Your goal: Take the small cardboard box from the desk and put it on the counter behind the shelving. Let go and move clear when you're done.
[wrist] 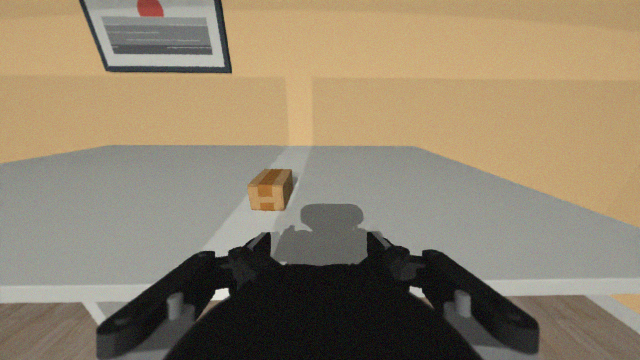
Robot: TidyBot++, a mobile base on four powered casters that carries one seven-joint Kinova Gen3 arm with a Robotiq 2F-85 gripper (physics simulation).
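Places are measured from the arm's base along level axes (x ahead, y left, z up), in metres.
Pixels of known places: gripper, between the fingertips: point(318, 242).
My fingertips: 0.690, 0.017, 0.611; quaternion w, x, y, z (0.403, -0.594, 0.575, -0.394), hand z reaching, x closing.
Note:
Behind a point stands the place of what it marks, as x, y, z.
The small cardboard box point(270, 191) {0.831, 0.101, 0.593}, light brown with darker tape strips, rests on the grey desk point(150, 220) {0.799, 0.289, 0.553} a little left of the middle of the wrist view. My gripper point(318, 242) {0.690, 0.017, 0.611} is open, with its two black fingers wide apart and no object between them. The box is beyond the fingertips and slightly to their left, apart from them. The gripper's shadow falls on the desk to the right of the box. The counter and the shelving do not show in this view.
The desk's white front edge point(550, 286) {0.705, -0.235, 0.544} runs across the lower part of the view, with wooden floor point(45, 325) {1.143, 1.535, -0.397} below it. A tan wall point(450, 110) {1.502, -0.608, 0.723} stands behind the desk. A framed picture point(157, 37) {1.451, 0.708, 0.996} hangs on it at the upper left.

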